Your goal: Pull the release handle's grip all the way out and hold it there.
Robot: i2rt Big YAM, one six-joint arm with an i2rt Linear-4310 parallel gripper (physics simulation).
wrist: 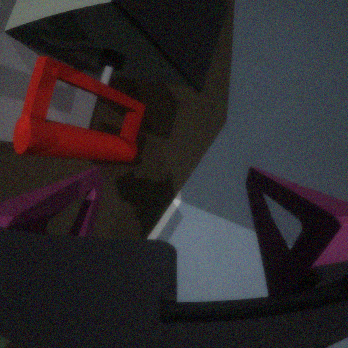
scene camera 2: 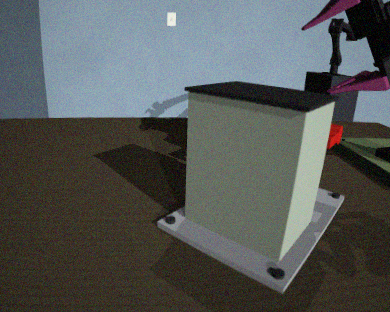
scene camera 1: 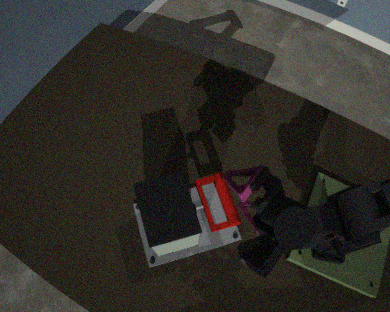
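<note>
The release handle's red rectangular grip (scene camera 1: 228, 202) (scene camera 2: 335, 136) (wrist: 80, 142) stands beside a pale box housing (scene camera 2: 245, 170) with a black top (scene camera 1: 167, 212). A short light rod (wrist: 106, 75) shows between grip and housing in the wrist view. The housing is on a grey base plate (scene camera 1: 220, 242) (scene camera 2: 220, 247). My gripper (scene camera 1: 242, 203) (scene camera 2: 316, 61) (wrist: 173, 174) is open and empty, its magenta fingers wide apart. It is above and beside the grip, on the side away from the housing. In the wrist view the grip is at the upper left, outside the gap between the fingers.
A green tray-like base (scene camera 1: 320, 275) (scene camera 2: 365, 145) lies to the right in the first scene view, partly under the dark arm. The tall housing stands close to the grip's other side. Dark bolts (scene camera 1: 152, 259) (scene camera 2: 275, 272) mark the base plate's corners. Shadows cross the brown table (scene camera 1: 65, 165) (scene camera 2: 75, 210).
</note>
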